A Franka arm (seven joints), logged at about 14 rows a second.
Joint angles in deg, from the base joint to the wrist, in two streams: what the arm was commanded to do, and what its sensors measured. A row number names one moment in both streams.
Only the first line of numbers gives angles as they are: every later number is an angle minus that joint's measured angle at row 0.
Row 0, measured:
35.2 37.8 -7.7 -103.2 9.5 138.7 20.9
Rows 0 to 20, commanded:
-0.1 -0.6 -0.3 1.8 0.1 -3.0 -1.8
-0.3 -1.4 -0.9 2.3 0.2 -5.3 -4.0
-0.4 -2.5 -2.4 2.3 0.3 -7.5 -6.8
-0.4 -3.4 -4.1 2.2 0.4 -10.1 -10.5
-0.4 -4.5 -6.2 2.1 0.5 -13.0 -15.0
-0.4 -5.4 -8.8 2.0 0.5 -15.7 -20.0
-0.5 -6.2 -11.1 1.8 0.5 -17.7 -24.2
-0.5 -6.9 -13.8 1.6 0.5 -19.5 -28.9
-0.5 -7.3 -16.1 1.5 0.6 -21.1 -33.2
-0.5 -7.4 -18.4 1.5 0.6 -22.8 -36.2
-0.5 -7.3 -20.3 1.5 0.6 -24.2 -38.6
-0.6 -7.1 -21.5 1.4 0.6 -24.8 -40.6
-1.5 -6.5 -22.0 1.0 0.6 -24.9 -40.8
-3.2 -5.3 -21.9 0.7 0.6 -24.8 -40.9
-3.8 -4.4 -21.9 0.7 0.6 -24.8 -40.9
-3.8 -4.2 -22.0 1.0 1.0 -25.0 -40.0
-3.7 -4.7 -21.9 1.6 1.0 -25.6 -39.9
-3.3 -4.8 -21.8 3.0 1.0 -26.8 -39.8
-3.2 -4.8 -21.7 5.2 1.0 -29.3 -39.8
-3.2 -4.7 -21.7 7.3 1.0 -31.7 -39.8
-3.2 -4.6 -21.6 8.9 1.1 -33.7 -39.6
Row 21, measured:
-3.2 -4.4 -21.7 5.0 0.2 -29.0 -39.5
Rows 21 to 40, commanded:
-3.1 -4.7 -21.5 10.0 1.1 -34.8 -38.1
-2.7 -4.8 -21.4 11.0 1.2 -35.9 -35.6
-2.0 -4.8 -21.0 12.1 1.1 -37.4 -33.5
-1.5 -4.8 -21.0 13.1 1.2 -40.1 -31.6
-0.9 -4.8 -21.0 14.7 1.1 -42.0 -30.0
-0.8 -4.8 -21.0 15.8 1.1 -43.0 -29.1
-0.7 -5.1 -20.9 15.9 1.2 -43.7 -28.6
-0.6 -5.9 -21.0 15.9 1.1 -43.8 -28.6
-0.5 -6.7 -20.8 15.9 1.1 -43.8 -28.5
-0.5 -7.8 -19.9 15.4 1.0 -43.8 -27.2
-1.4 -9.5 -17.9 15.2 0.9 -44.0 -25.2
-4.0 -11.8 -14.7 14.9 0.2 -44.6 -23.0
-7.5 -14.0 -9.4 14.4 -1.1 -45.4 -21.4
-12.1 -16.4 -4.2 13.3 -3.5 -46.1 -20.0
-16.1 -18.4 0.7 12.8 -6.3 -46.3 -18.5
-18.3 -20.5 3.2 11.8 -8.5 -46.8 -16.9
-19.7 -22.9 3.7 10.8 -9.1 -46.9 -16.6
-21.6 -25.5 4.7 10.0 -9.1 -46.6 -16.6
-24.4 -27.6 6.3 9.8 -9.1 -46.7 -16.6
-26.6 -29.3 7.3 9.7 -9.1 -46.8 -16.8
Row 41, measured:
-21.9 -23.5 4.0 13.4 -8.3 -47.1 -17.5
